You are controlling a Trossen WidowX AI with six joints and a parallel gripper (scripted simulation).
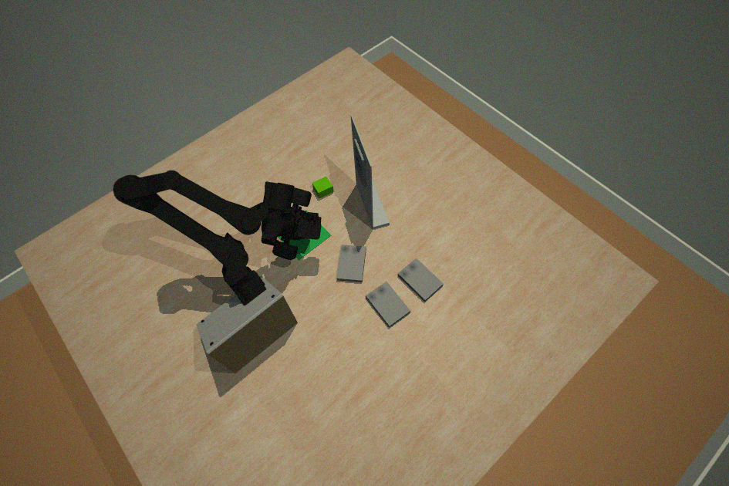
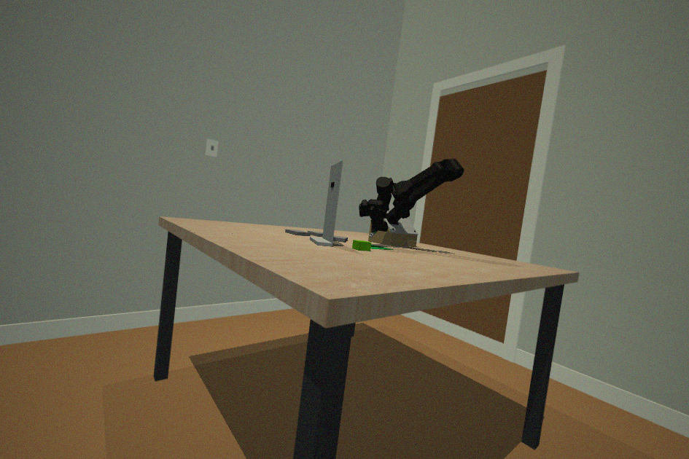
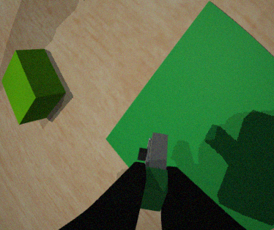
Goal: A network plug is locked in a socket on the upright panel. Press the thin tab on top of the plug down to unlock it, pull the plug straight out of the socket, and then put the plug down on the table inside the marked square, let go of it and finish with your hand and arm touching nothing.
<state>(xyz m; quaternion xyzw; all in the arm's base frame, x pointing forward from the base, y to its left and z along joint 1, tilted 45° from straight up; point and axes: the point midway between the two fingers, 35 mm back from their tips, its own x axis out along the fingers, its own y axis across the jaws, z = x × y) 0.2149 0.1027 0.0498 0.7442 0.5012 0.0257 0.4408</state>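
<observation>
Right now my gripper tip is 60 mm above the green marked square and 10 mm past it. The rest, counted from my gripper tip: network plug right at my gripper tip; upright grey panel 190 mm ahead, 80 mm above, 60 mm to the right.
</observation>
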